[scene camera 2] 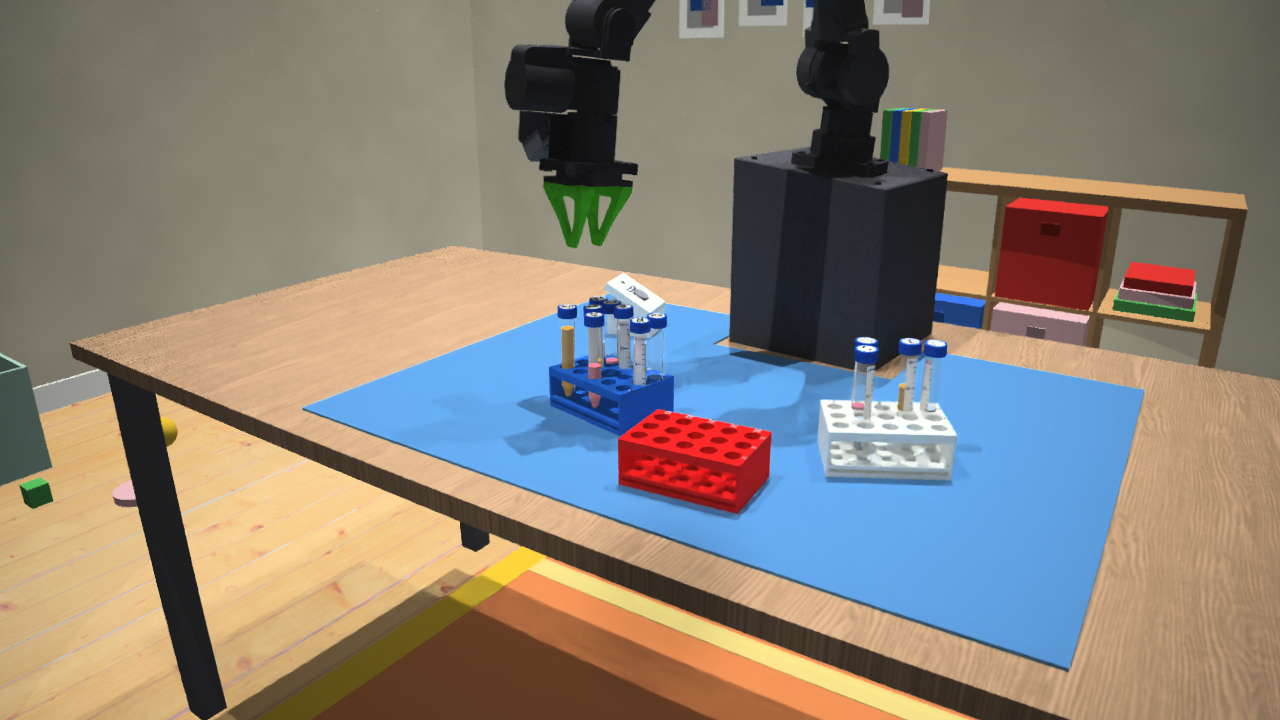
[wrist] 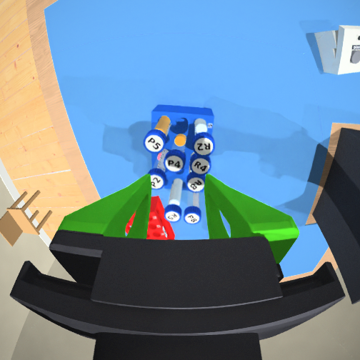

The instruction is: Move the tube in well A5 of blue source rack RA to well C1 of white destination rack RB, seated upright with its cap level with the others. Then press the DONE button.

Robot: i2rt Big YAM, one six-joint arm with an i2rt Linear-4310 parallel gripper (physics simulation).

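Seen in the pictures: gripper, between the fingertips: (scene camera 2: 584, 246); arm's base, origin of its link: (scene camera 2: 839, 167).
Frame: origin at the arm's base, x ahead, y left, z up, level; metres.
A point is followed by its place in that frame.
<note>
The blue source rack RA (scene camera 2: 646, 408) {x 0.415, y -0.072, z -0.237 m} (wrist: 182, 108) holds several upright blue-capped tubes. In the wrist view, caps P5 (wrist: 154, 142) and R2 (wrist: 203, 144) are at the far end, with P4 (wrist: 174, 162) and R4 (wrist: 200, 164) nearer. I cannot tell which tube is in A5. My gripper (scene camera 2: 585, 243) {x 0.376, y -0.180, z -0.067 m} (wrist: 177, 181) is partly open and empty, high above the rack and its caps. The white destination rack RB (scene camera 2: 886, 432) {x 0.404, y 0.201, z -0.209 m} holds several blue-capped tubes; its well letters are not readable. The white DONE button box (scene camera 2: 634, 293) {x 0.109, y -0.276, z -0.199 m} (wrist: 348, 56) stands behind the blue rack.
An empty red rack (scene camera 2: 753, 472) {x 0.508, y 0.103, z -0.233 m} (wrist: 154, 220) stands between the blue and white racks, nearer the table's front edge. The dark arm pedestal (scene camera 2: 832, 259) {x 0.094, y 0.030, z -0.113 m} stands at the back of the blue mat (scene camera 2: 1011, 537) {x 0.463, y 0.339, z -0.259 m}. A shelf unit (scene camera 2: 1109, 189) is behind the table.
</note>
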